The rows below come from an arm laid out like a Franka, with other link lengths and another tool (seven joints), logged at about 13 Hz.
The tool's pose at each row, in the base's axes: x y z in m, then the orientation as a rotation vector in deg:
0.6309 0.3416 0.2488 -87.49 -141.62 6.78
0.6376 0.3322 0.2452 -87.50 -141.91 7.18
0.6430 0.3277 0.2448 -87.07 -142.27 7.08
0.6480 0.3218 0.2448 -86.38 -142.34 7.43
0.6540 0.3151 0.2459 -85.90 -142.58 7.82
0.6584 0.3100 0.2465 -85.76 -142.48 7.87
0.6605 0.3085 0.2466 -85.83 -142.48 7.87
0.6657 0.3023 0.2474 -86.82 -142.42 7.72
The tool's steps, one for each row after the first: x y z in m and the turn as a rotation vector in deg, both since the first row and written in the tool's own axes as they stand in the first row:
-0.0118 0.0023 0.0014 0.09 -0.38 -0.06
-0.0182 0.0050 0.0002 0.02 -0.44 -0.44
-0.0256 0.0067 -0.0013 0.41 -0.37 -0.84
-0.0339 0.0087 -0.0041 0.68 -0.52 -1.17
-0.0403 0.0101 -0.0060 0.80 -0.41 -1.22
-0.0425 0.0112 -0.0067 0.78 -0.44 -1.18
-0.0501 0.0128 -0.0091 0.39 -0.71 -0.58

